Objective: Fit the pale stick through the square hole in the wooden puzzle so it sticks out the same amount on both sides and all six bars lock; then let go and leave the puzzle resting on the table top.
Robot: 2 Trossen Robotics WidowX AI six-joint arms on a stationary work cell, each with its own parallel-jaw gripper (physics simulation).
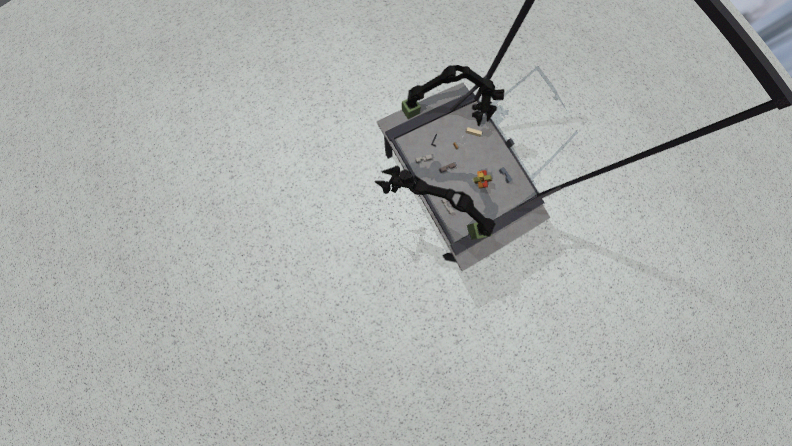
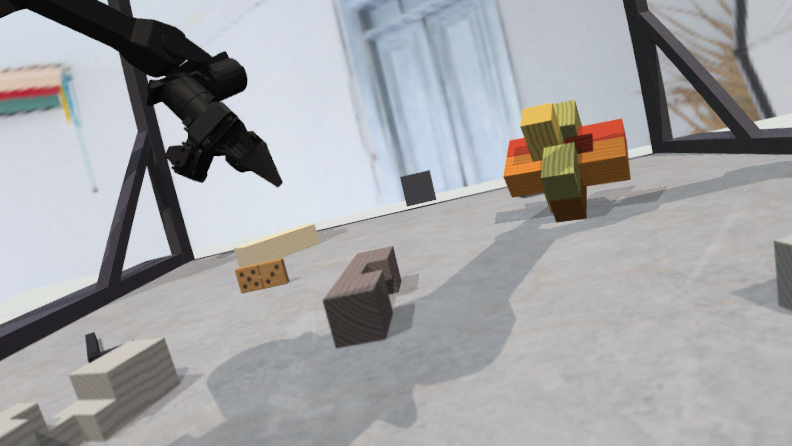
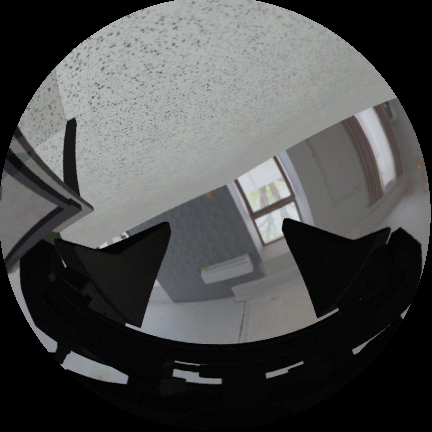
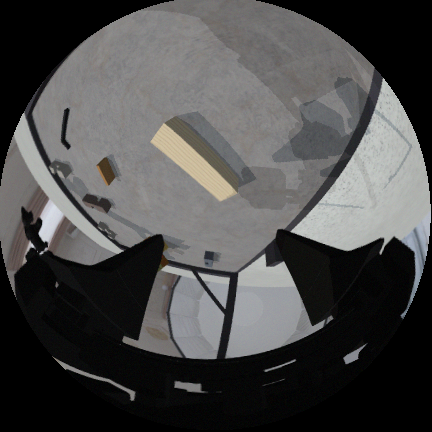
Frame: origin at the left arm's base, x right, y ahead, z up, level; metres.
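Seen in the pictures: left gripper, fingertip midpoint: (image 1: 378,176) (image 3: 227,225); right gripper, fingertip midpoint: (image 1: 483,123) (image 2: 273,180) (image 4: 220,238); left arm's base, link origin: (image 1: 482,229); right arm's base, link origin: (image 1: 411,104).
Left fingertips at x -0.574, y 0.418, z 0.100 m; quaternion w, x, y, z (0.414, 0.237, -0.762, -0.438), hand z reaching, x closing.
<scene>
Offsets run from my left fingertips to a thing's middle.
The pale stick {dx +0.742, dy +0.285, dz -0.203 m} (image 1: 473,131) (image 2: 277,243) (image 4: 195,162) lies flat on the table top, apart from the puzzle. The wooden puzzle (image 1: 482,178) (image 2: 601,160) of orange, red, yellow and green bars stands on the table, resting on the end of a brown bar. Its square hole cannot be made out clearly. My right gripper (image 1: 486,120) (image 2: 241,180) (image 4: 220,238) is open and empty, above the table near the stick, not touching it. My left gripper (image 1: 380,177) (image 3: 227,225) is open and empty, out past the table's edge, far from puzzle and stick.
A domino {dx +0.582, dy +0.203, dz -0.205 m} (image 1: 456,145) (image 2: 263,275) (image 4: 104,172) lies near the stick. A dark brown notched block {dx +0.482, dy +0.050, dz -0.203 m} (image 1: 447,167) (image 2: 354,301), a grey notched block {dx +0.333, dy +0.144, dz -0.203 m} (image 1: 424,159) (image 2: 133,376) and a black angled key {dx +0.453, dy +0.274, dz -0.213 m} (image 4: 64,130) lie farther off. A blue-grey block {dx +0.885, dy -0.077, dz -0.203 m} (image 1: 505,175) (image 4: 209,258) lies beside the puzzle.
</scene>
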